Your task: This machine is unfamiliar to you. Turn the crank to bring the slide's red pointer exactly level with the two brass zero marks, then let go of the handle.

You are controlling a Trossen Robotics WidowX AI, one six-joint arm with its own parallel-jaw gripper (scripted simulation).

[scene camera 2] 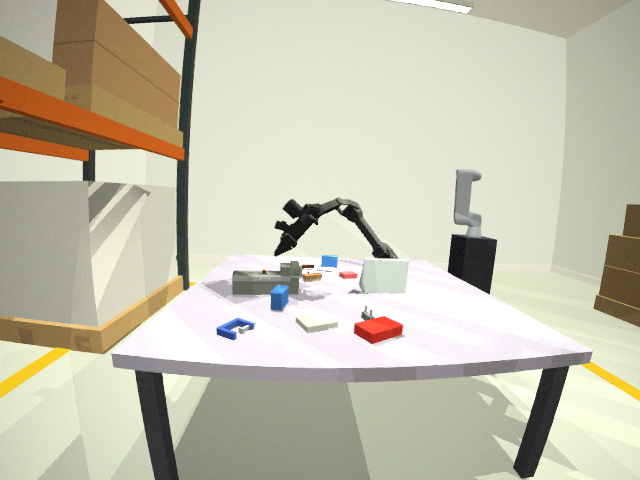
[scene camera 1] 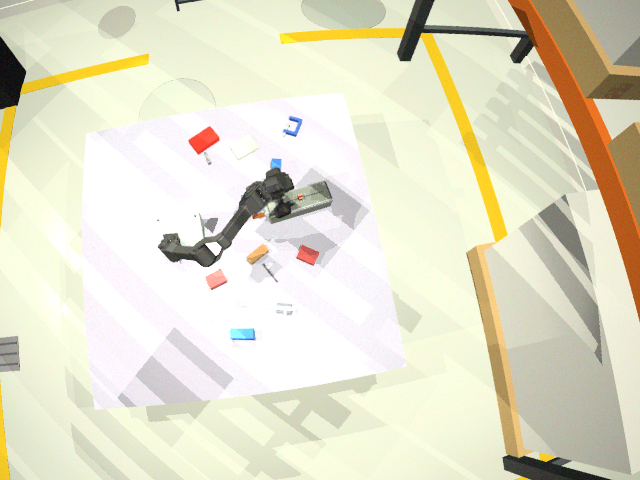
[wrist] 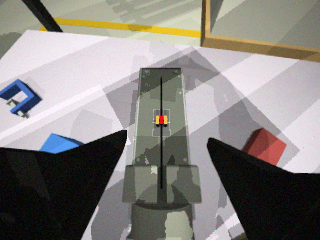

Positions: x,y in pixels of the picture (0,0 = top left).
Labels:
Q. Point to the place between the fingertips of my gripper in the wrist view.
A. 167,138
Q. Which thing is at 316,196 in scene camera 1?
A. A grey crank machine.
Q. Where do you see a red block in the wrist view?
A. At 262,144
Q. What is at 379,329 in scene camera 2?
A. A red block.

